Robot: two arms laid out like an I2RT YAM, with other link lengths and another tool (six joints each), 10 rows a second.
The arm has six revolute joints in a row. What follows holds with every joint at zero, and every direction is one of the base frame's.
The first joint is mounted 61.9 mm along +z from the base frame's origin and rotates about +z.
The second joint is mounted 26 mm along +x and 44.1 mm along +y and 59.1 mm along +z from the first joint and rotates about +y.
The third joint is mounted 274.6 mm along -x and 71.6 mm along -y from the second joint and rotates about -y.
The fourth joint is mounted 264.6 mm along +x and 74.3 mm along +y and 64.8 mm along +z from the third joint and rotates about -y.
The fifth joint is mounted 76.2 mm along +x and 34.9 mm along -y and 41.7 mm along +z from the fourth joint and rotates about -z.
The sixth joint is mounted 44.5 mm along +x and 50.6 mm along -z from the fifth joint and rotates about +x.
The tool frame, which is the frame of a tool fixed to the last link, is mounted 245 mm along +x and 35 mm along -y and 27 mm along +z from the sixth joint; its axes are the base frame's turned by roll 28.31, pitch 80.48 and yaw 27.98 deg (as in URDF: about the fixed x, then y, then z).
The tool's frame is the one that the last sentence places.
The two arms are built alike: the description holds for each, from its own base.
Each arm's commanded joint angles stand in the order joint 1, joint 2, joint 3, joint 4, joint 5, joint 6.
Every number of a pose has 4 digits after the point. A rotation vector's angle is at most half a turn.
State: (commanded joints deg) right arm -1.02 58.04 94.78 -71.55 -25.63 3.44; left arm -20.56 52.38 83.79 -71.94 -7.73 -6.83
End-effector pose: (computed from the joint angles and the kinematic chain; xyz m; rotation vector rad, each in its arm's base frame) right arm 0.3547 0.0979 0.3758 -0.0447 2.0182 0.5448; left arm 0.3289 -0.1025 0.3098 0.2767 2.1071 -0.0760
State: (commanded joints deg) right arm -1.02 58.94 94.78 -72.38 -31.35 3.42; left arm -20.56 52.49 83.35 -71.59 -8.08 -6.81
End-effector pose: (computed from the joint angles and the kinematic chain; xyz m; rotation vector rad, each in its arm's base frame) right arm 0.3478 0.1251 0.3726 -0.0841 2.0343 0.6591; left arm 0.3309 -0.1013 0.3073 0.2752 2.1099 -0.0682
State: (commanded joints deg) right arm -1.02 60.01 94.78 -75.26 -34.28 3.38; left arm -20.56 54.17 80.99 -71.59 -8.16 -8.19
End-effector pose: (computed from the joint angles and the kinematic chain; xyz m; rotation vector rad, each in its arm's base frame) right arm 0.3376 0.1388 0.3570 -0.0848 2.0909 0.7290; left arm 0.3345 -0.1014 0.2785 0.2628 2.1808 -0.0597
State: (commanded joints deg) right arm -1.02 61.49 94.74 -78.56 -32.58 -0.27; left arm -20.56 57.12 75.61 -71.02 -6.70 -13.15
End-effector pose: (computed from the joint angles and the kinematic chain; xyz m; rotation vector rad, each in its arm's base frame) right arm 0.3344 0.1325 0.3335 -0.1151 2.1617 0.6853; left arm 0.3346 -0.1064 0.2211 0.1960 2.3254 -0.0839
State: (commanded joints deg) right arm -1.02 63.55 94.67 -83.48 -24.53 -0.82; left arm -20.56 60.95 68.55 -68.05 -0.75 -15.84
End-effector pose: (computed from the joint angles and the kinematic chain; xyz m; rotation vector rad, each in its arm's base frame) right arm 0.3293 0.0948 0.2902 -0.0389 2.3053 0.5369; left arm 0.3240 -0.1329 0.1550 0.1873 2.4830 -0.1827
